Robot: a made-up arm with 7 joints.
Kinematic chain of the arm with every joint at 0, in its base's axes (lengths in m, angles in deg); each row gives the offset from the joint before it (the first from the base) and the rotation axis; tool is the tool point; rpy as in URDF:
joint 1: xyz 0 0 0.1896 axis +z
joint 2: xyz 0 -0.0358 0.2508 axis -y
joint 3: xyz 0 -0.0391 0.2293 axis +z
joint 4: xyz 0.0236 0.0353 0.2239 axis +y
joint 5: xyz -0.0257 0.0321 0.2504 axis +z
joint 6: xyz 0 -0.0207 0.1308 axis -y
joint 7: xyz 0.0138 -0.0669 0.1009 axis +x
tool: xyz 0 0 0 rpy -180 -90 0
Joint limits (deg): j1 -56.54..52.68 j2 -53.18..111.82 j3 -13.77..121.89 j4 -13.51..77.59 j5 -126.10..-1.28 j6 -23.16..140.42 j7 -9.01..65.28
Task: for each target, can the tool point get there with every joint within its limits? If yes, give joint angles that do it. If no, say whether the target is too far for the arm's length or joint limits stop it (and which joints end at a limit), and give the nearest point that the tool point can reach.
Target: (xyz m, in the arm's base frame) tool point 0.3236 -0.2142 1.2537
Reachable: yes | joints -46.83 -12.85 43.04 38.98 -12.58 35.65 55.80
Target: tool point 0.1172 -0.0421 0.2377
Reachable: no: joint limits stop it (at a limit: joint 1, joint 2, joint 3, joint 4, joint 5, joint 6) | nearest point -0.3287 -0.2668 -0.0691 | short by 0.586 m
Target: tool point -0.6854 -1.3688 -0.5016
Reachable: no: too far | nearest point -0.3968 -0.7437 -0.0183 | short by 0.841 m
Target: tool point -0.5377 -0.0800 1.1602
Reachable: yes | joints -3.23 34.45 70.95 10.09 -20.82 73.60 42.46
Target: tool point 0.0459 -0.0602 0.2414
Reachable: no: joint limits stop it (at a limit: joint 1, joint 2, joint 3, joint 4, joint 5, joint 6) | nearest point -0.3287 -0.2668 -0.0691 | short by 0.529 m
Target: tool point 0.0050 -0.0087 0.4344
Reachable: no: joint limits stop it (at a limit: joint 1, joint 2, joint 4, joint 5, joint 6) | nearest point 0.5080 -0.2502 0.7408 | short by 0.637 m
